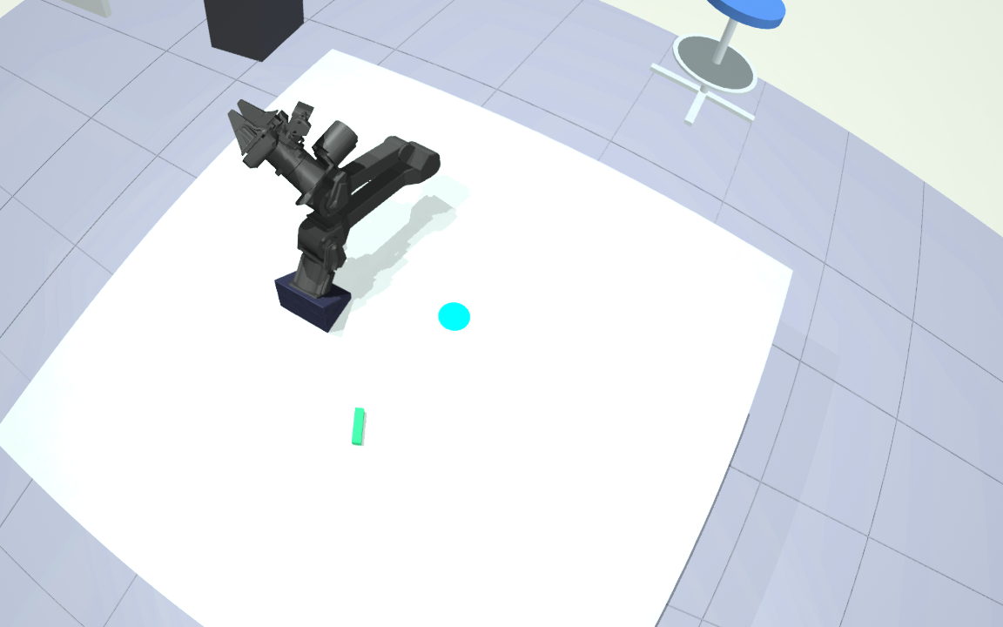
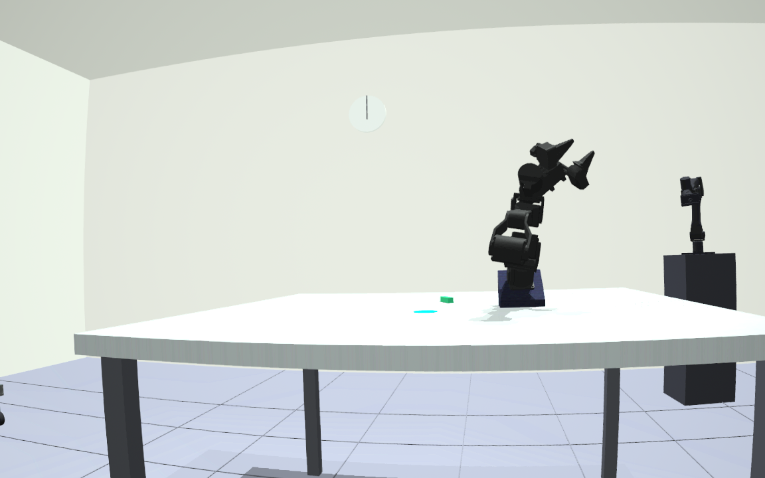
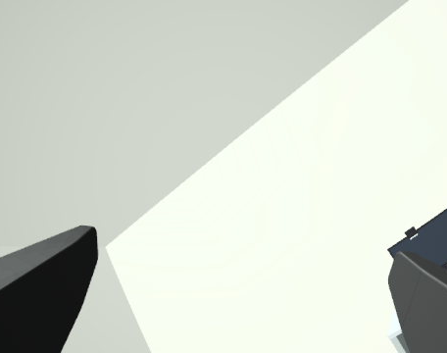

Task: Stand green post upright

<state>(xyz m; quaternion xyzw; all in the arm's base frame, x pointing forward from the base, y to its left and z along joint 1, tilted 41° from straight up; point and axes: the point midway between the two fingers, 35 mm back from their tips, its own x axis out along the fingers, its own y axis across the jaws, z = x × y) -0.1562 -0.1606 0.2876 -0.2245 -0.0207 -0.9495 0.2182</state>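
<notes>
The green post is 410 mm below my gripper tip, 370 mm ahead of it and 240 mm to the right of it. The rest, counted from my gripper tip: cyan circle (420 mm ahead, 410 mm below, 40 mm to the left).
</notes>
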